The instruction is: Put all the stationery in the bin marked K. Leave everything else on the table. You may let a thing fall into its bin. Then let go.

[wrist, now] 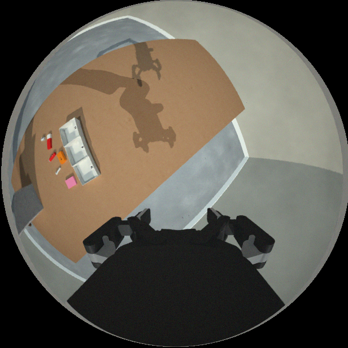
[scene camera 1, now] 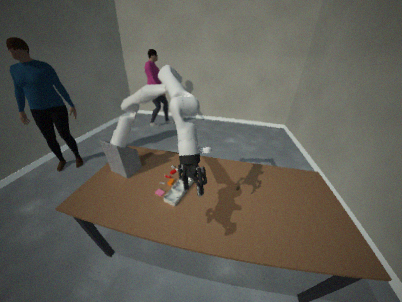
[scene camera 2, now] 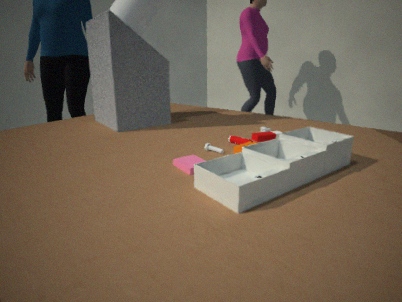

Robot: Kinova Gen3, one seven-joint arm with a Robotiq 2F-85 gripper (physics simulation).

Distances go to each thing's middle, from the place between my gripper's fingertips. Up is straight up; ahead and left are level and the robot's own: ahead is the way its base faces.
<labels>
Now: hand 29 cm above the white three-compartment tray [scene camera 2: 262, 171], 28 cm to the right of it and 12 cm past it.
</labels>
